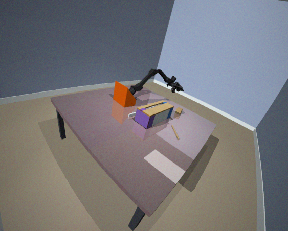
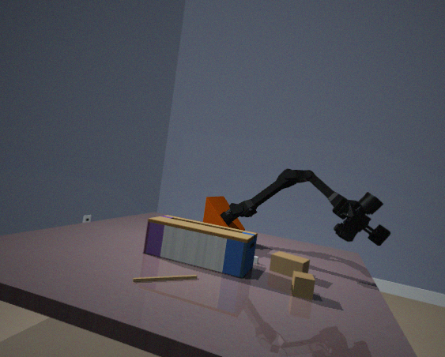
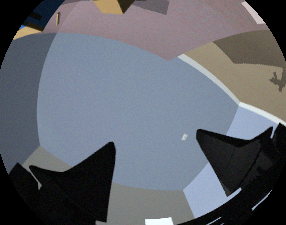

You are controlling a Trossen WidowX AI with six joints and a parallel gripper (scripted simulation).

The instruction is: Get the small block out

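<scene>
Right now the long box is 5 cm behind my gripper tip, 53 cm to the right of it and 17 cm below it. Round my gripper tip: thin wooden stick (23 cm ahead, 55 cm to the right, 23 cm below).
</scene>
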